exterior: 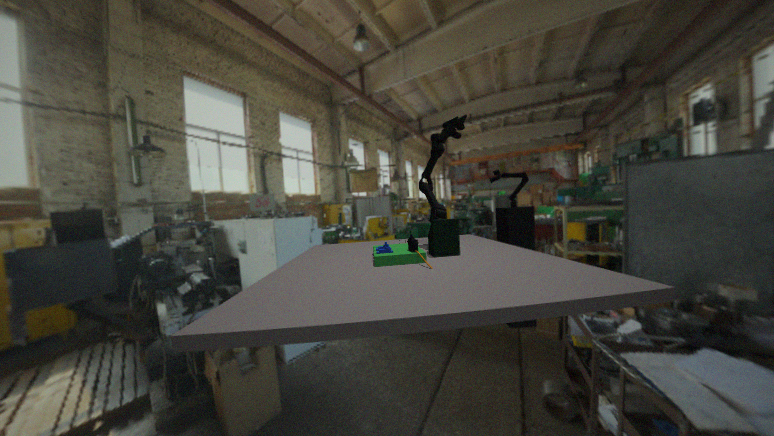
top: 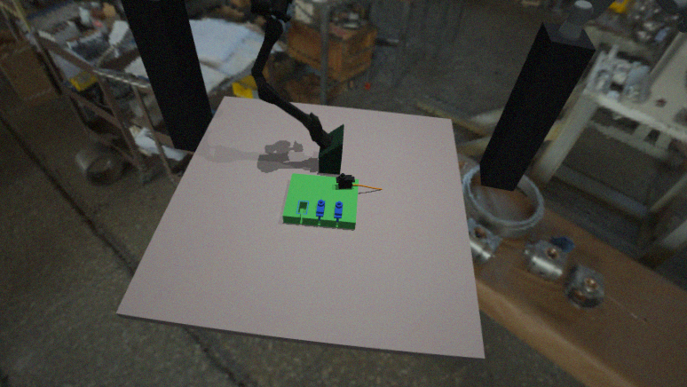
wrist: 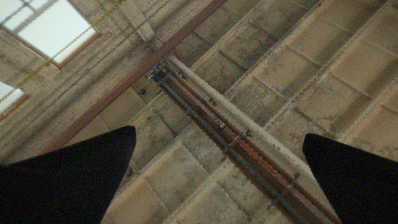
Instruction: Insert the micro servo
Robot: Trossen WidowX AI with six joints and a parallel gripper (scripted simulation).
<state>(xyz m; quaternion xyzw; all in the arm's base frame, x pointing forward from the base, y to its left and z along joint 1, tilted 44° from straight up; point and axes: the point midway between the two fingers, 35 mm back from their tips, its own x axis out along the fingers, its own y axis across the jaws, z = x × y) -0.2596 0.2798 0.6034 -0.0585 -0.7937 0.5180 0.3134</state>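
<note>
My gripper tip is 79 cm above the deck, 42 cm short of it and 24 cm to the right of it.
</note>
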